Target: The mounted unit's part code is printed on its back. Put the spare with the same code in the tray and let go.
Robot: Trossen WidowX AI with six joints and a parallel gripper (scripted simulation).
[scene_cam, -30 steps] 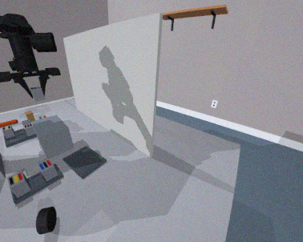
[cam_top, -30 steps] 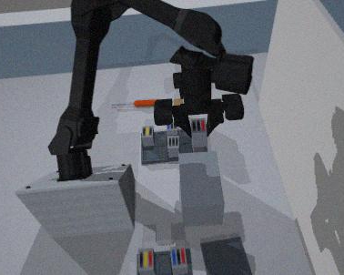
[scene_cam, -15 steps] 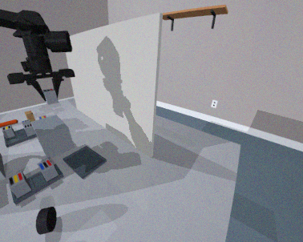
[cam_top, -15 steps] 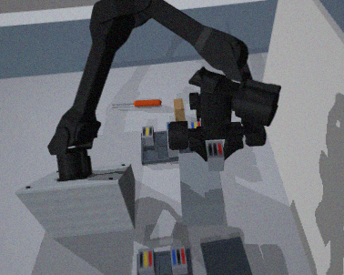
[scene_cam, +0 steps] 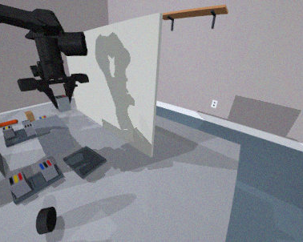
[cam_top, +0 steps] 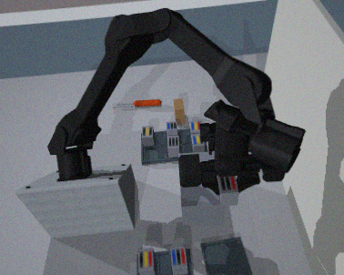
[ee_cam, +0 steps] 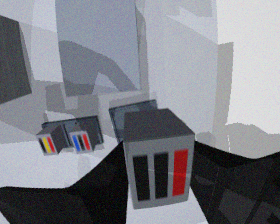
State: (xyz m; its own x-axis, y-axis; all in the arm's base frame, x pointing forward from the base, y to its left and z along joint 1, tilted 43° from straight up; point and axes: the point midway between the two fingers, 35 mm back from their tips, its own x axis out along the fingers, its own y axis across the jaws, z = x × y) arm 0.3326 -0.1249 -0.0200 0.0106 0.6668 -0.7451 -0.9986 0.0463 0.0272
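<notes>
The tray is 190 mm below my gripper tip, 80 mm to the right of it and 10 mm behind it. Round my gripper tip: tan block (420 mm to the left, 160 mm below, 60 mm behind); white wall panel (200 mm ahead, 90 mm to the left, 40 mm above); black ring (210 mm to the right, 170 mm behind, 160 mm below).
</notes>
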